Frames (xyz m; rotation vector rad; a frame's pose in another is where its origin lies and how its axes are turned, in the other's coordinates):
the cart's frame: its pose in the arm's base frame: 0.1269 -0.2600 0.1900 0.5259 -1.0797 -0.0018
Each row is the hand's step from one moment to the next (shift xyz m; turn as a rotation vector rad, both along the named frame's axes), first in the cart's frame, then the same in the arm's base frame.
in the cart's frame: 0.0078 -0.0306 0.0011 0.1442 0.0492 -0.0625
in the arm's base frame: 0.0105 -0.0293 -0.0056 0.1099 0.0322 0.1184
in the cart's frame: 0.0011 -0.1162 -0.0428 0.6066 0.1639 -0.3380
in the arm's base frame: 0.0655 -0.0848 -0.0621 0.5360 0.1282 0.4531
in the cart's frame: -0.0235 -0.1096 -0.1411 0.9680 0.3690 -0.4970
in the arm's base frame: 0.1344 -0.0328 -0.1155 0.7930 0.2816 0.7823
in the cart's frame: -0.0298 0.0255 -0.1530 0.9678 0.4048 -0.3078
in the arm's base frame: 0.1075 0.0922 -0.0698 0.6253 0.2360 0.8652
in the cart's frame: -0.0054 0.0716 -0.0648 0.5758 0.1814 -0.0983
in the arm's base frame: 0.0338 0.0906 0.0013 0.3157 0.0537 0.5211
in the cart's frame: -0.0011 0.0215 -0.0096 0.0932 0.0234 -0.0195
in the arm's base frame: 0.0021 0.0231 0.0044 0.0556 0.0049 0.0806
